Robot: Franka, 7 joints.
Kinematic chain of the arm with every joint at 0, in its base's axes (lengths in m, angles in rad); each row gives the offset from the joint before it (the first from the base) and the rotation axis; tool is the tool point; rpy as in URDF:
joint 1: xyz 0 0 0.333 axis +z
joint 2: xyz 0 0 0 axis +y
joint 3: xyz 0 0 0.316 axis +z
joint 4: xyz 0.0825 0 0 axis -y
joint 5: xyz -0.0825 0 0.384 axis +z
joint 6: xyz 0 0 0 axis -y
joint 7: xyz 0.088 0 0 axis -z
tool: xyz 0 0 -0.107 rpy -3.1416 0 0
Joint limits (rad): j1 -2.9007..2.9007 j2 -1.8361..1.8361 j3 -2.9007..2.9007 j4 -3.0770..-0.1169 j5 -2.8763..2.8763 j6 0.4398..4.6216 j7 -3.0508..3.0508
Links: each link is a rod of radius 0.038 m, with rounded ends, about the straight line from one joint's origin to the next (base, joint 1, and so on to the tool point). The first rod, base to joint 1, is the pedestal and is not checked.
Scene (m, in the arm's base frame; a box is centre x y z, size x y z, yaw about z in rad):
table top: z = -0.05
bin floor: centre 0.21 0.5 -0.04 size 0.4 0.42 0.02 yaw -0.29
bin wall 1: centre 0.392 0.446 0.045 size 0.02 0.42 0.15 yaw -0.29
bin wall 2: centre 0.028 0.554 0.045 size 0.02 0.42 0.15 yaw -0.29
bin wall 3: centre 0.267 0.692 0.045 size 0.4 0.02 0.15 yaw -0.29
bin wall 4: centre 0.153 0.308 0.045 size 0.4 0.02 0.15 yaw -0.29
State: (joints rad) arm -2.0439 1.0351 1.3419 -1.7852 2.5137 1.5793 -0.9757
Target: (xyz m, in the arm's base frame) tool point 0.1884 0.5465 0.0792
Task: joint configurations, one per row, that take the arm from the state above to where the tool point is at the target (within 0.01 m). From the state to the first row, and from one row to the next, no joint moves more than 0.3 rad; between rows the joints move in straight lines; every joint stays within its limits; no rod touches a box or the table.
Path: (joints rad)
1: -1.9609 0.7653 1.5225 -1.8217 2.4965 1.6025 -0.9757
2: -1.8780 0.4956 1.7031 -1.8582 2.4794 1.6257 -0.9757
3: -1.7950 0.2258 1.8837 -1.8948 2.4622 1.6489 -0.9757
4: -1.7121 -0.0439 2.0643 -1.9313 2.4450 1.6721 -0.9757
5: -1.6291 -0.3137 2.2449 -1.9678 2.4279 1.6953 -0.9757
6: -1.5462 -0.5835 2.4255 -2.0043 2.4107 1.7185 -0.9757
7: -1.4632 -0.8532 2.6061 -2.0409 2.3935 1.7417 -0.9757

